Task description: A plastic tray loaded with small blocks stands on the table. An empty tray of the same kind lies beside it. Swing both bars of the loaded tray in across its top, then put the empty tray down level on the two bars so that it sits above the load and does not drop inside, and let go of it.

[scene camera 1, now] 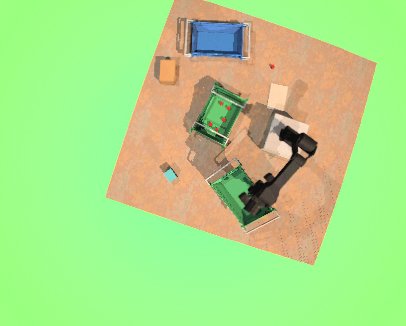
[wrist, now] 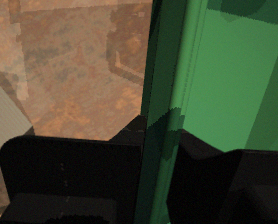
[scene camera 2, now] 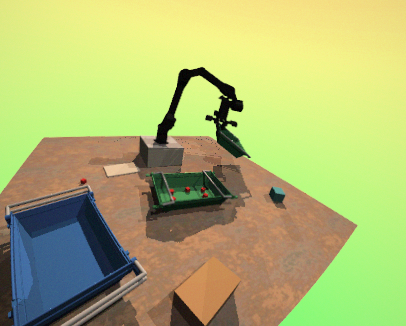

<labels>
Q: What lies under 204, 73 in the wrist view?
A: A green tray.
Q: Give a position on a green tray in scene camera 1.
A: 229, 187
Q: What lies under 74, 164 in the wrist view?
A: The gripper.
</labels>
